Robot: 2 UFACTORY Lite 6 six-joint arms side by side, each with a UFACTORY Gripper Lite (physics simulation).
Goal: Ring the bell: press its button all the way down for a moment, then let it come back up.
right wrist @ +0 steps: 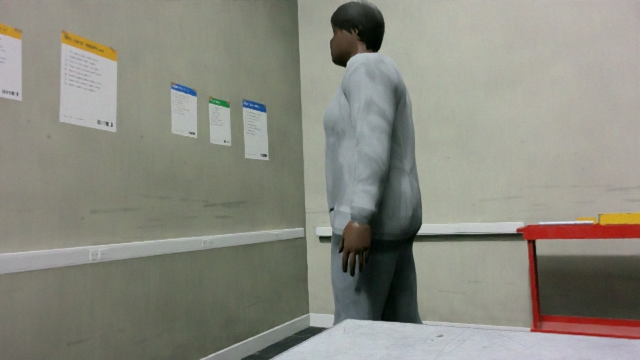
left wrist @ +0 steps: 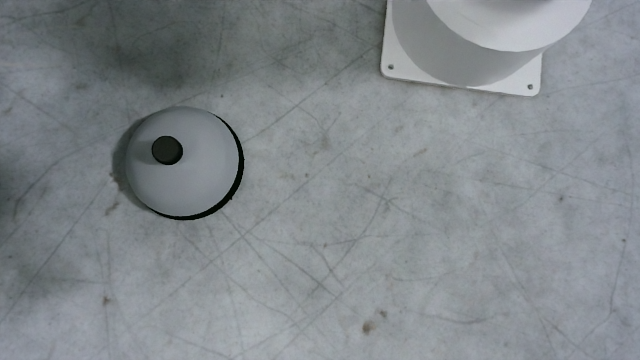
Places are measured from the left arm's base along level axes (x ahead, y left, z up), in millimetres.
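Pixels of known places: left arm's base, link origin: (left wrist: 464,16).
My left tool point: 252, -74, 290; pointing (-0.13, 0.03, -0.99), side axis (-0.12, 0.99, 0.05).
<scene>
Ahead of a thing's pixels: the offset from my left tool point to its top centre, as dx, dy, dz. Level surfaces: height alone.
The bell {-99, -129, -224} (left wrist: 200,175) is a grey dome with a black rim. It stands on the table left of the middle of the left wrist view, seen from above. Its round dark button {-99, -129, -224} (left wrist: 167,150) stands up from the dome. The bell does not show in the right wrist view. The fingers of my left gripper do not show in the left wrist view, and the fingers of my right gripper do not show in the right wrist view.
A white arm base (left wrist: 465,65) is bolted to the grey table {dz -290} (left wrist: 350,210) (right wrist: 400,345) at the top right of the left wrist view. In the right wrist view a person (right wrist: 372,145) stands beyond the table's edge, and a red cart (right wrist: 575,231) stands at the right.
</scene>
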